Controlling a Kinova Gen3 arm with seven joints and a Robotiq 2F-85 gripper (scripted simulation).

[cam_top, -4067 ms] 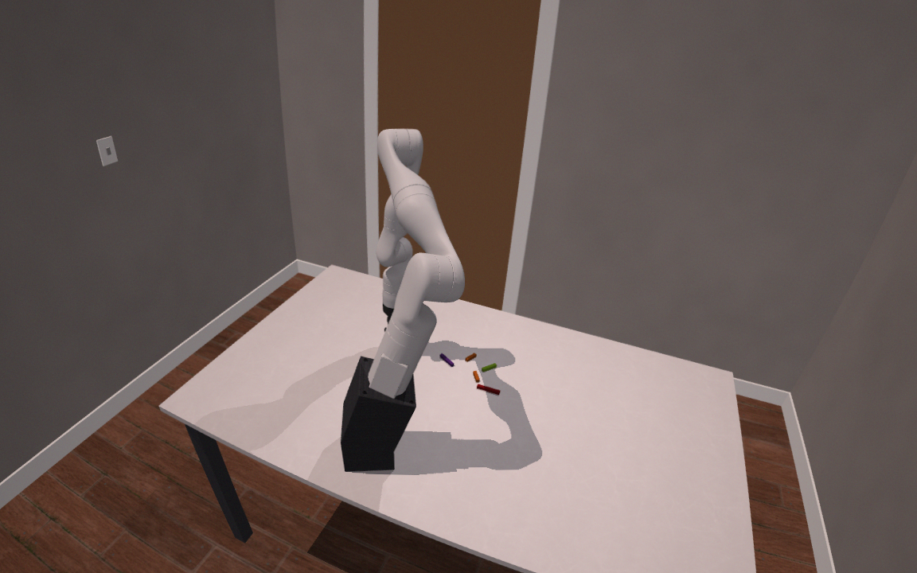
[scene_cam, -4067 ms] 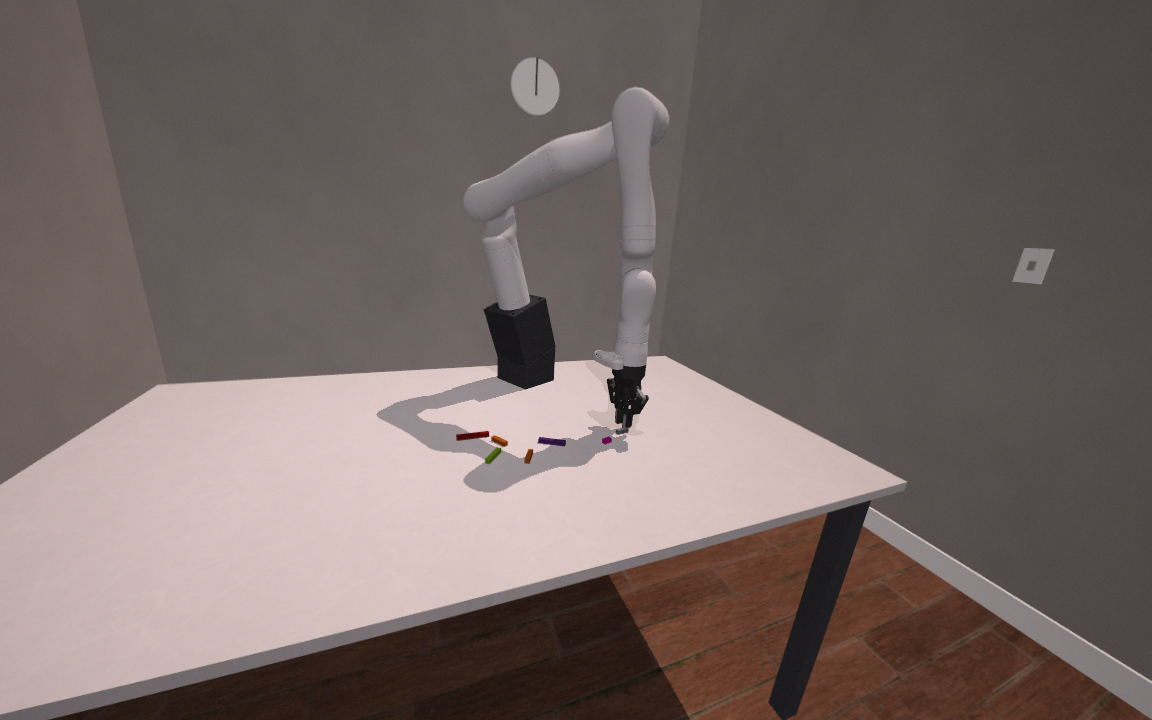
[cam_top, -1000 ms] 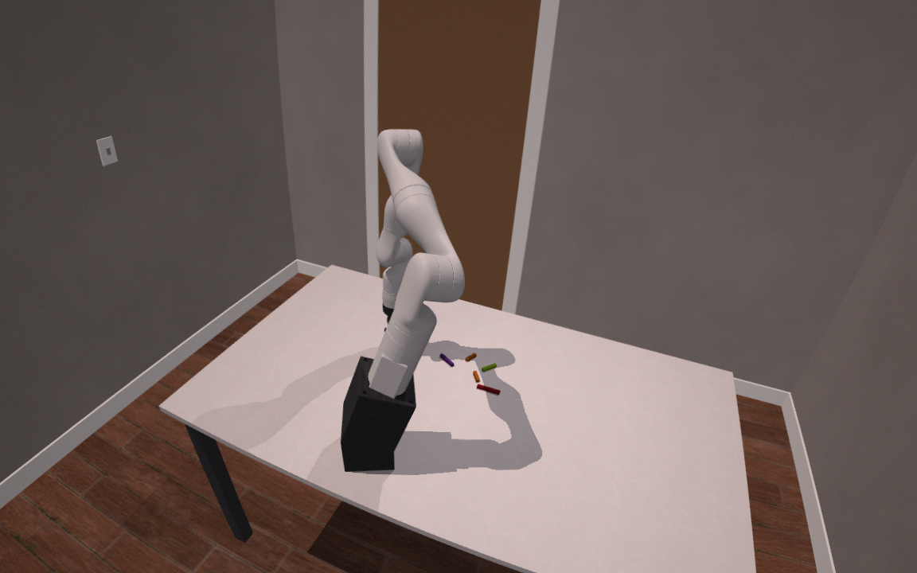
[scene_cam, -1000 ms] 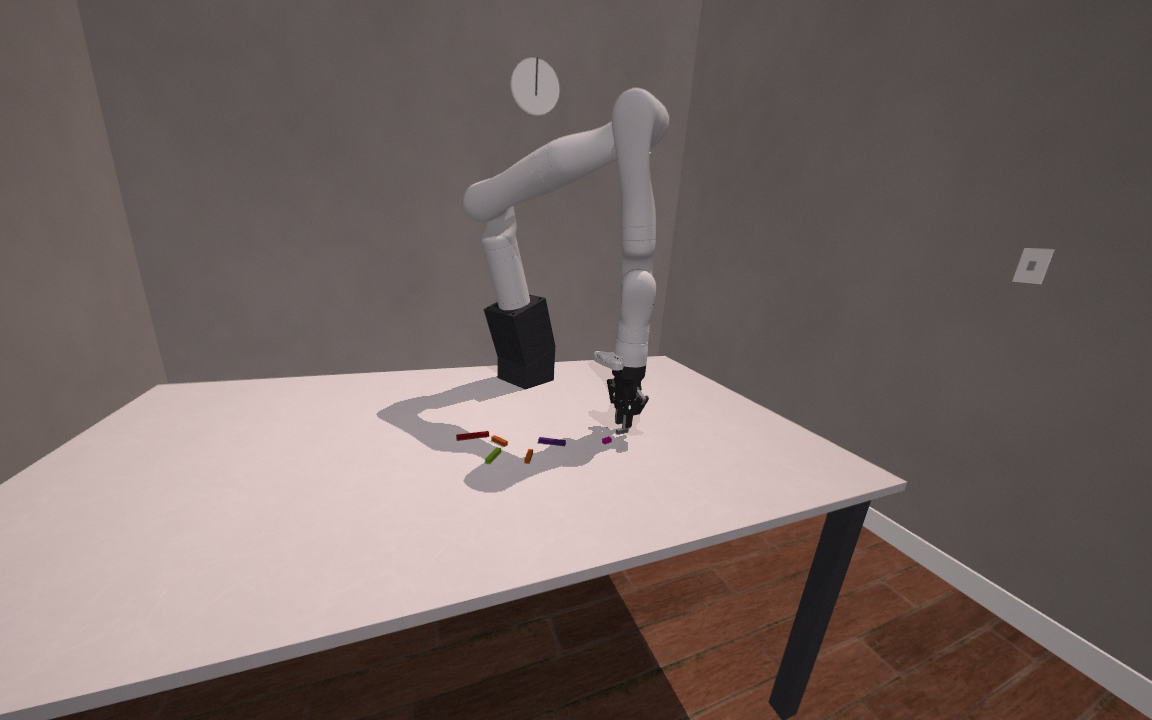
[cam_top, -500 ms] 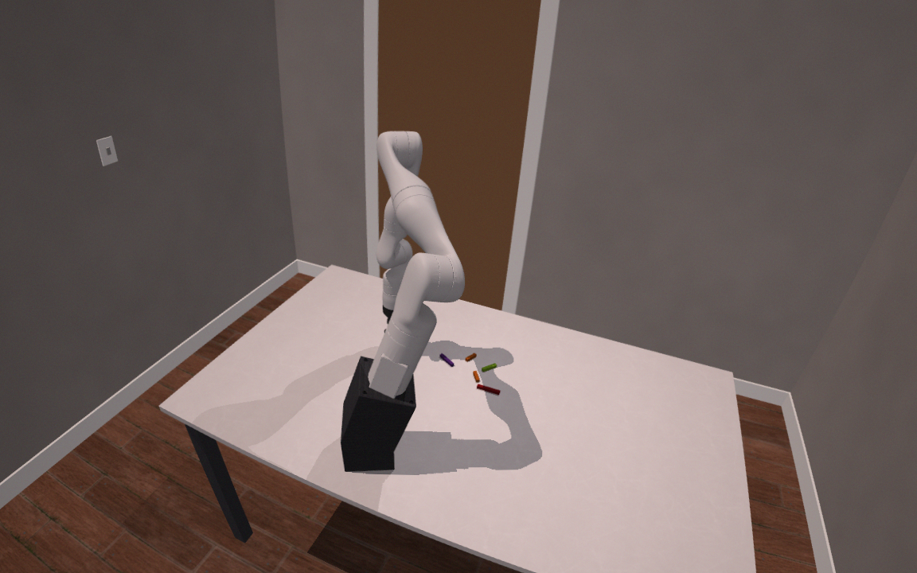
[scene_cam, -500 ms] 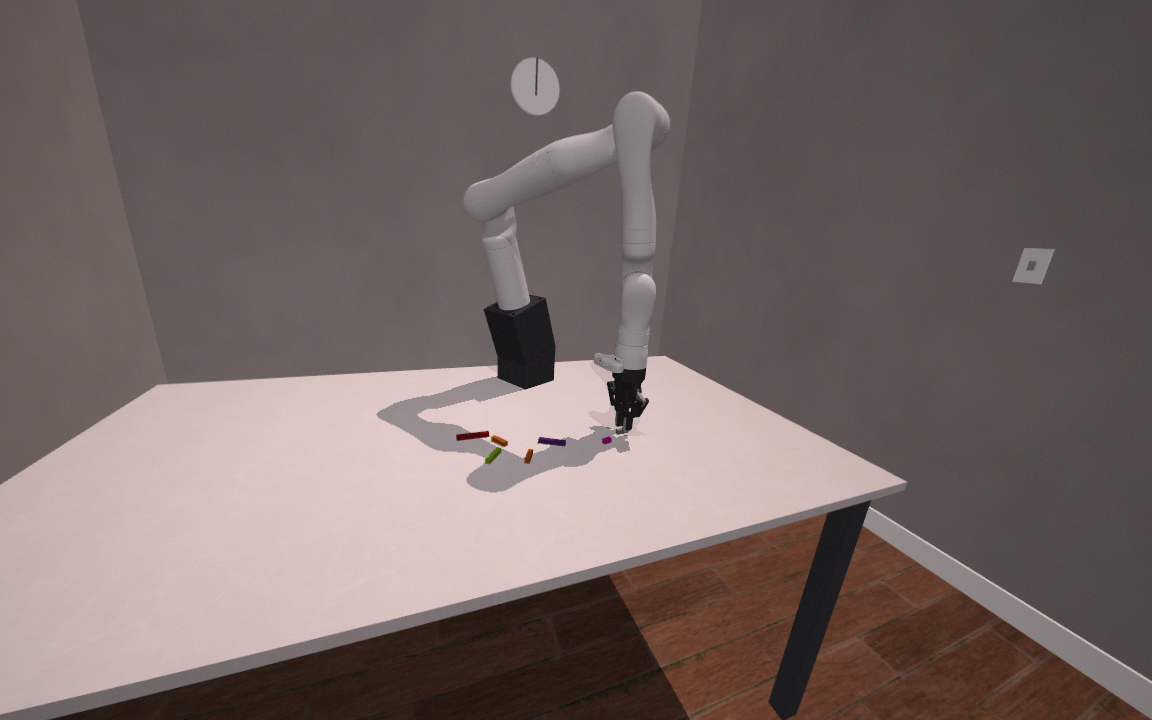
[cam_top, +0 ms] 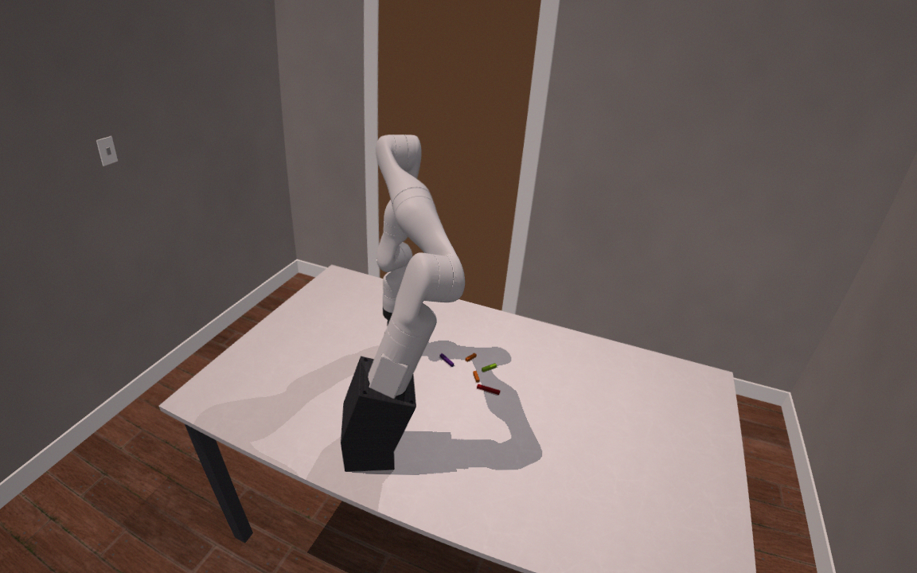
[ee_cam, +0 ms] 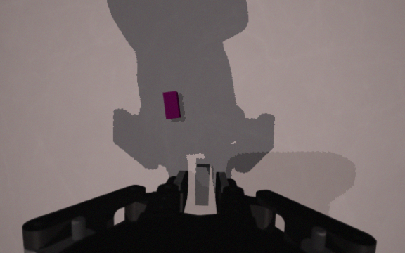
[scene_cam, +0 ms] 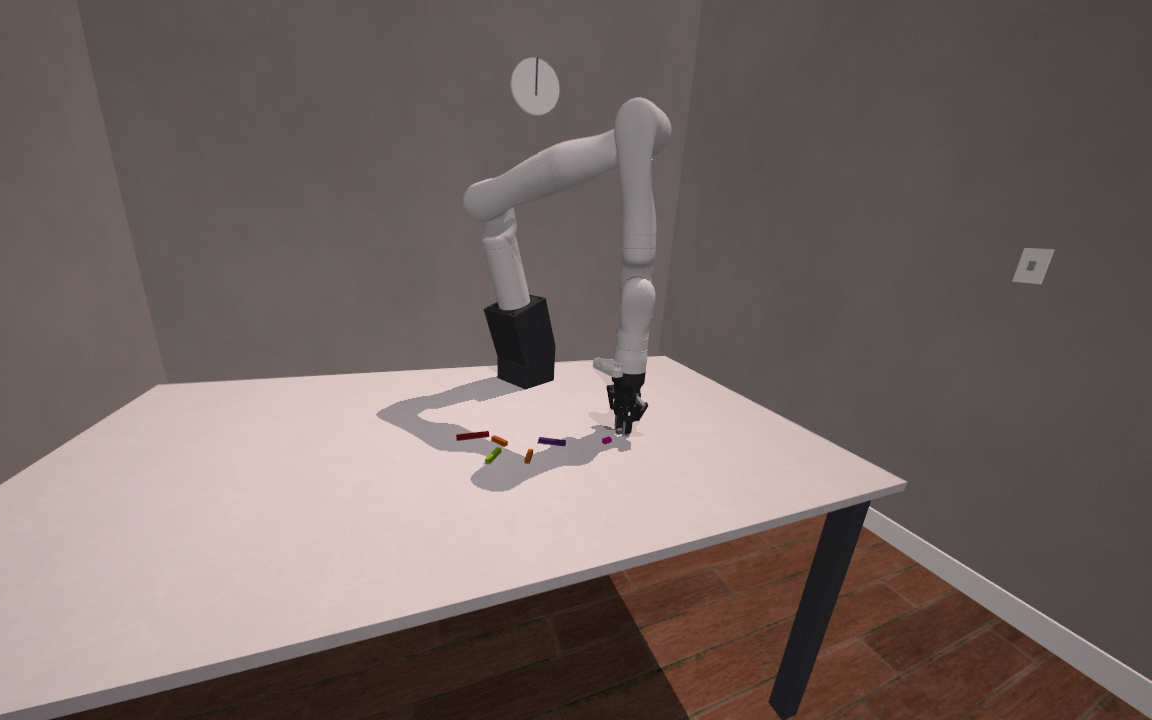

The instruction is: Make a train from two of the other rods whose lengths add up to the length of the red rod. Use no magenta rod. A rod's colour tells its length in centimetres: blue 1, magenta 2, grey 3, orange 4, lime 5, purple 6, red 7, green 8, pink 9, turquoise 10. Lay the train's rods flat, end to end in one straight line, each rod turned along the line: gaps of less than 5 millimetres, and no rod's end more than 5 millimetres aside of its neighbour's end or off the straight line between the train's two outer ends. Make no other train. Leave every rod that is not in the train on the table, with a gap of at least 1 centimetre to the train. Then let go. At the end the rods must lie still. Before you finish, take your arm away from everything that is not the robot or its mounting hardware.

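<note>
Now: the grey rod 2 cm below my hand. From my hand the other things lie so: purple rod 3 cm behind, 18 cm to the right, 2 cm below; magenta rod 2 cm ahead, 6 cm to the right, 2 cm below; lime rod 3 cm behind, 31 cm to the right, 2 cm below.
</note>
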